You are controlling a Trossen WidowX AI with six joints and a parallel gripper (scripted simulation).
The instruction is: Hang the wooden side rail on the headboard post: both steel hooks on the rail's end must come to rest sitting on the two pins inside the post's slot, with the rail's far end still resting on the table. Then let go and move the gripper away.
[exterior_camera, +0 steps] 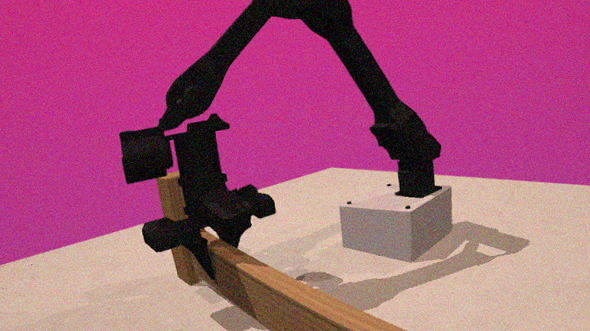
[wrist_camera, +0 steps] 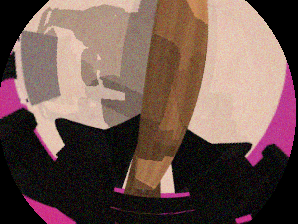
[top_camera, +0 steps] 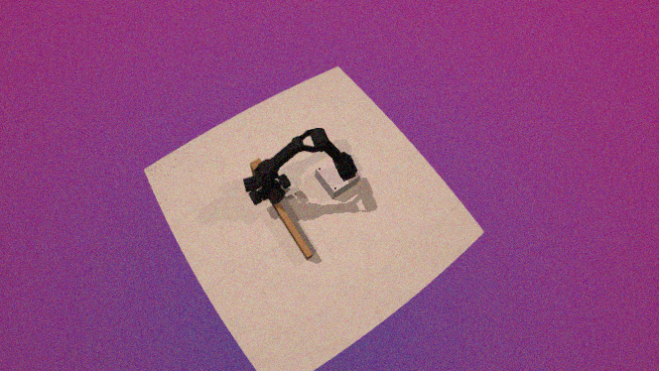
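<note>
My gripper tip is now 1 cm short of the wooden headboard post, 11 cm to the left of it and 4 cm below it.
</note>
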